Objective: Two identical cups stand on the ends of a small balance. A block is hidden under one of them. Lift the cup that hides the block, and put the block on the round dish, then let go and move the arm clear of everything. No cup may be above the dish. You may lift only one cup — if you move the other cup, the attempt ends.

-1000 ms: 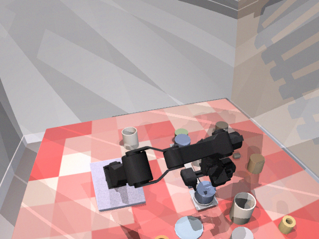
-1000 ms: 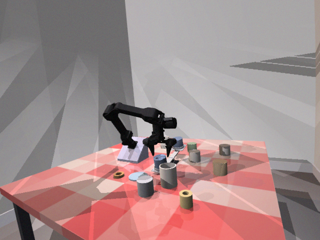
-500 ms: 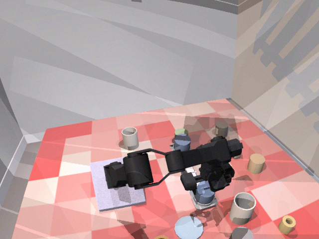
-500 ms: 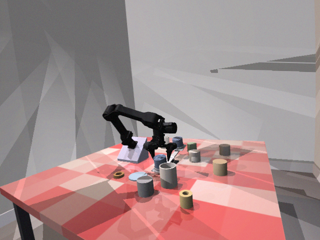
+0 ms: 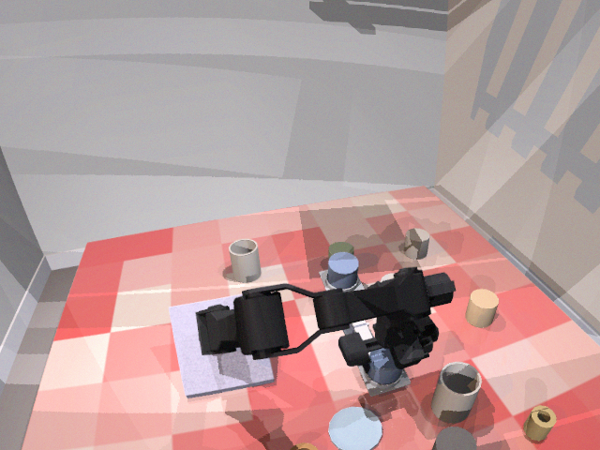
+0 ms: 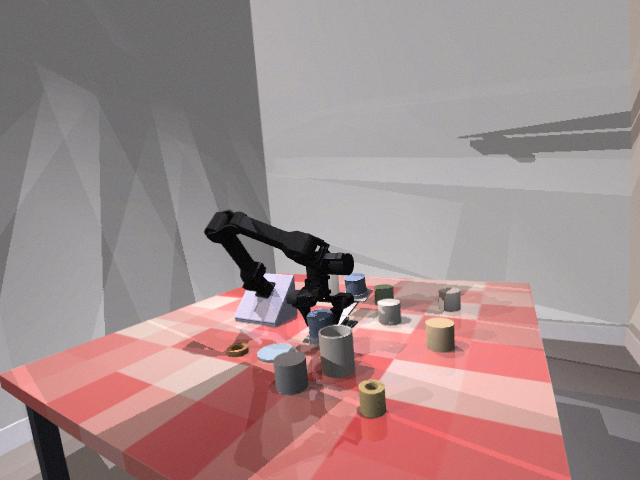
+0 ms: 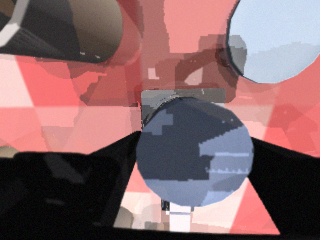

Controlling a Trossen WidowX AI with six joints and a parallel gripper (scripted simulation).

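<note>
Right now my gripper tip is 1 cm above the teal block. The rest, counted from my gripper tip: round dish: 9 cm behind, 10 cm to the right, 5 cm below; balance: 1 cm behind, 14 cm to the left, 1 cm below; blue cup: 2 cm to the right, 1 cm above.
</note>
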